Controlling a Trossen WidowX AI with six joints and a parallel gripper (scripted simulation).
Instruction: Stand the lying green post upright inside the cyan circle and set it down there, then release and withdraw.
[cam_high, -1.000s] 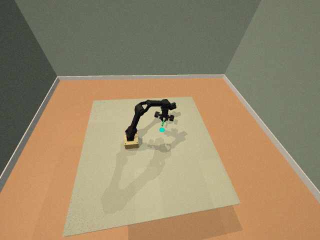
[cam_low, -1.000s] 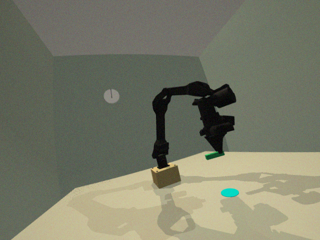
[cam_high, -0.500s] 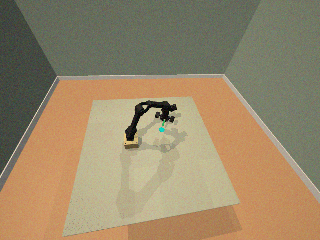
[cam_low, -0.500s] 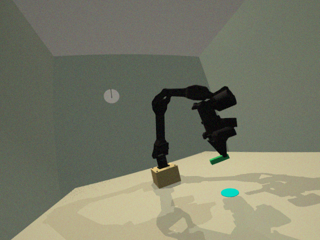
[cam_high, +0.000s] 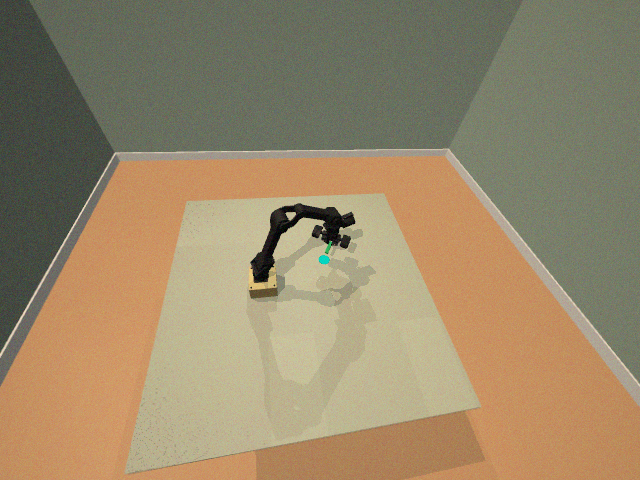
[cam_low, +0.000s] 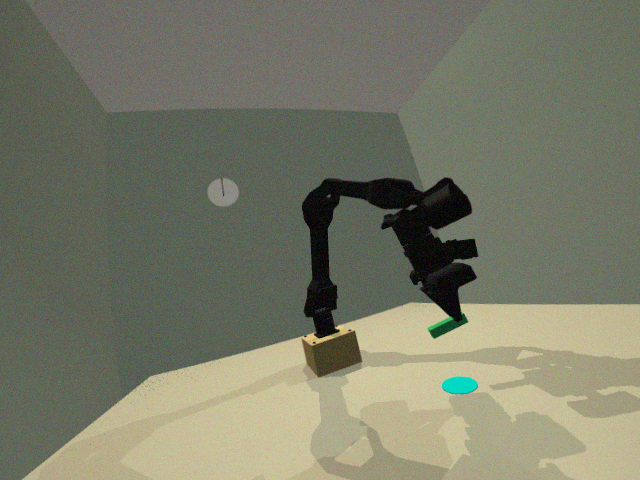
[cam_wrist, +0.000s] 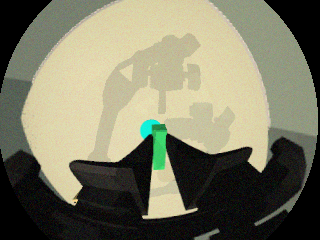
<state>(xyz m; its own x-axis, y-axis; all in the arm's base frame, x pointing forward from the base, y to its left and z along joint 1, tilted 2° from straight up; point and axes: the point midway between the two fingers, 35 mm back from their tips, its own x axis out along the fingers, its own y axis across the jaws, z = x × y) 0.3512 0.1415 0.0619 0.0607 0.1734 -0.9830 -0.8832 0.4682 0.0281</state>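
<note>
The cyan circle is 2 cm behind my gripper tip, 1 cm to the right of it and 12 cm below it. Also, from my gripper tip: green post (1 cm behind, 2 cm to the right, 1 cm below).
</note>
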